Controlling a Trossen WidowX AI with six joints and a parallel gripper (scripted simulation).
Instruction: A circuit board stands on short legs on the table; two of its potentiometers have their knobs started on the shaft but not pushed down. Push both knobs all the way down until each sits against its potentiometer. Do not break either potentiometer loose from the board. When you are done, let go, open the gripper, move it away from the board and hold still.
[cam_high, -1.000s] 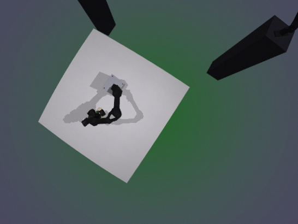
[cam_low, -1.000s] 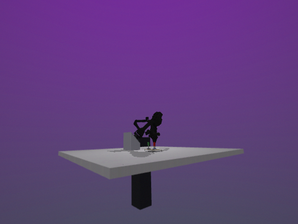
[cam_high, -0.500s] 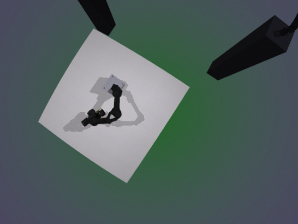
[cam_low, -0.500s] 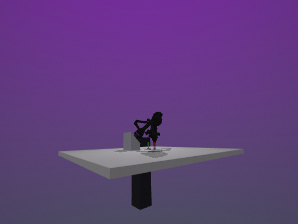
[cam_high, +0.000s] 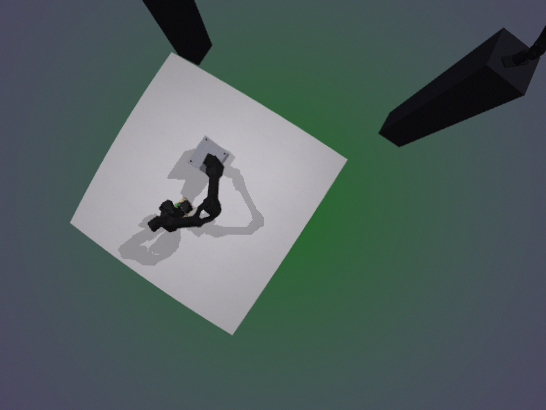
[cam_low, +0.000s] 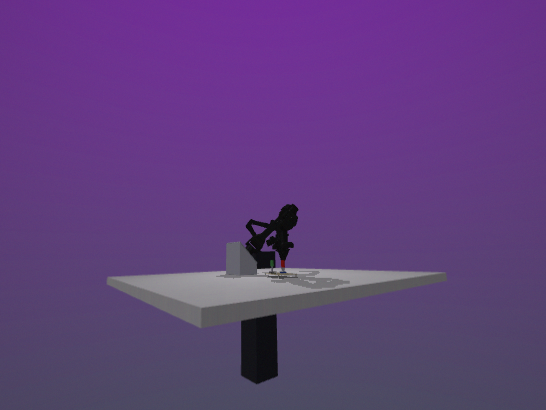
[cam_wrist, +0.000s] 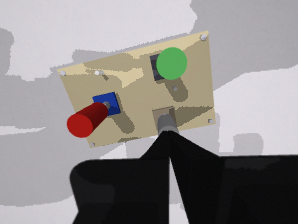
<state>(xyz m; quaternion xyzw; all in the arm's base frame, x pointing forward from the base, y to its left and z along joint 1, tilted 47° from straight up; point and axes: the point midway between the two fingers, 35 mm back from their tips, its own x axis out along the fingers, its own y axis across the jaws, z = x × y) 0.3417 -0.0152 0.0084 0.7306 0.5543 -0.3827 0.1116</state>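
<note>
Right now the white knob is 20 mm below my gripper tip. Round my gripper tip: red knob 50 mm ahead, 40 mm to the right.
</note>
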